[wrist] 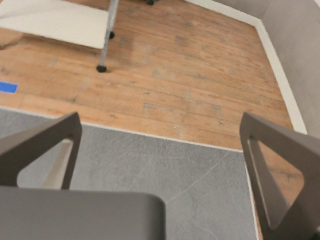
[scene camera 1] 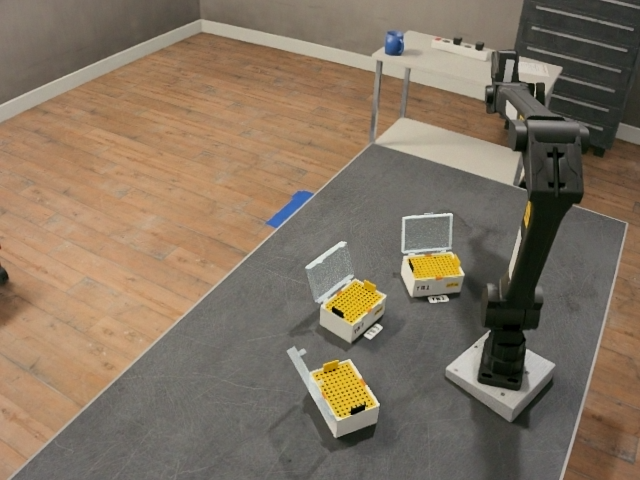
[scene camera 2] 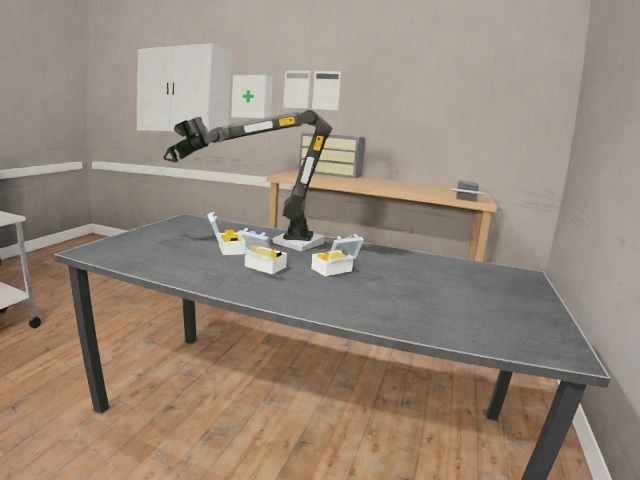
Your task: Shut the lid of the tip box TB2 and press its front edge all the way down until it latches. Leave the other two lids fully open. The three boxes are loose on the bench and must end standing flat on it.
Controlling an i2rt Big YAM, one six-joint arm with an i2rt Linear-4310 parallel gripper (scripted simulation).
Scene:
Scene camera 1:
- tip box: 449, 284
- tip box: 341, 426
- tip box: 349, 332

